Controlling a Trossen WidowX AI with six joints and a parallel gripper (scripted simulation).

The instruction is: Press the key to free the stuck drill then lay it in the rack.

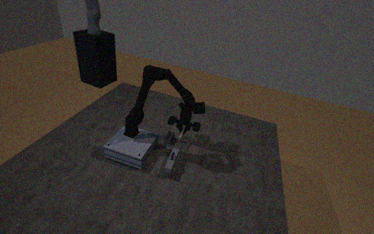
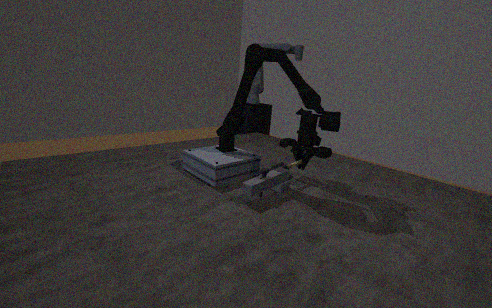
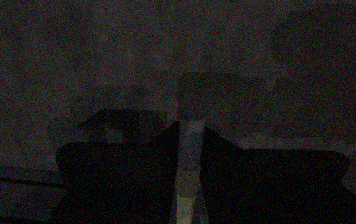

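The drill is 1 cm ahead of my gripper tip, 4 cm to the right of it and 3 cm above it. From my gripper tip the other things lie so: dark key (5 cm ahead, 22 cm to the right, 2 cm above); then grey fixture block (4 cm ahead, 20 cm to the right).
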